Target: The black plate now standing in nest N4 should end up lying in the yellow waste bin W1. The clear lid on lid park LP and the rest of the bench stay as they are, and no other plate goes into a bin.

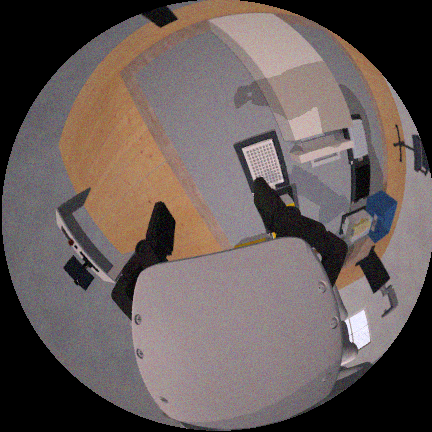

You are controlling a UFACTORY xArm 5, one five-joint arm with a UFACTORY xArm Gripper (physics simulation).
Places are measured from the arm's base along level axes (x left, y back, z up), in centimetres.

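Pixels of known places: gripper, fingertip midpoint: (pixel 210 200).
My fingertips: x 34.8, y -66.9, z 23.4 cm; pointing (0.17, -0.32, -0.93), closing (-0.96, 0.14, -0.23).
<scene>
Behind a point stands the place of what it marks.
My gripper (pixel 210 200) @(y -66.9, x 34.8, z 23.4 cm) is open and empty. Its two black fingers stand wide apart, high above the bench. The right finger overlaps the near edge of a white many-welled plate in a dark frame. A flat black plate (pixel 361 179) @(y -51.7, x -12.3, z -0.8 cm) shows in a dark holder at the right; no label is readable, so I cannot tell whether this is nest N4. Yellow parts show beside the right finger and at the edge of the gripper body, mostly hidden; I cannot tell whether any is bin W1. A pale or clear flat piece (pixel 358 138) @(y -66.5, x -11.0, z -0.8 cm) lies behind the black plate; I cannot tell whether it is the lid on LP.
The white plate (pixel 263 161) @(y -64.4, x 25.3, z -0.8 cm) lies mid-bench. A long pale housing (pixel 280 45) @(y -94.1, x 10.8, z 5.0 cm) with a see-through section stands behind it. A blue bin (pixel 381 215) @(y -38.5, x -21.5, z 7.6 cm) stands at the right edge, beside a holder with yellowish contents (pixel 358 225) @(y -33.0, x -12.0, z 2.4 cm). A white-and-grey device (pixel 90 250) is at the left.
</scene>
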